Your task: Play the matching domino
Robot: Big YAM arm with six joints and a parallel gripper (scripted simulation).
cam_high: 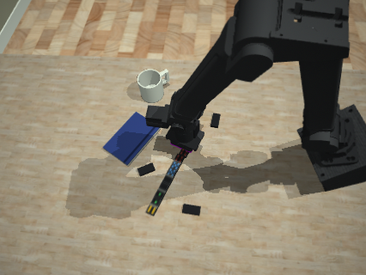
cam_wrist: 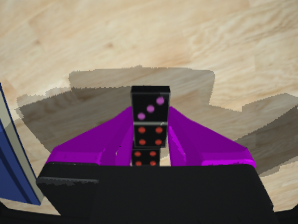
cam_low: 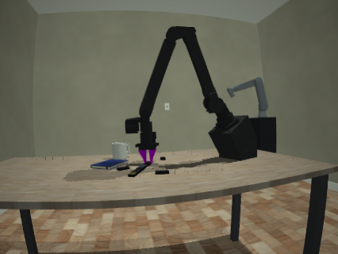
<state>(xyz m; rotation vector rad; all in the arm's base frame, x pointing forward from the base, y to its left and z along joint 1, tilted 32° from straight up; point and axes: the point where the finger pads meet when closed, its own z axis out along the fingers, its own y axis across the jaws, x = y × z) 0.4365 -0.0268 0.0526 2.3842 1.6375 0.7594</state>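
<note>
My gripper is now right at the black domino. The rest, counted from my hand: white mug 150 mm ahead, 210 mm to the right, 30 mm above; then blue book 190 mm ahead, 20 mm to the right.
</note>
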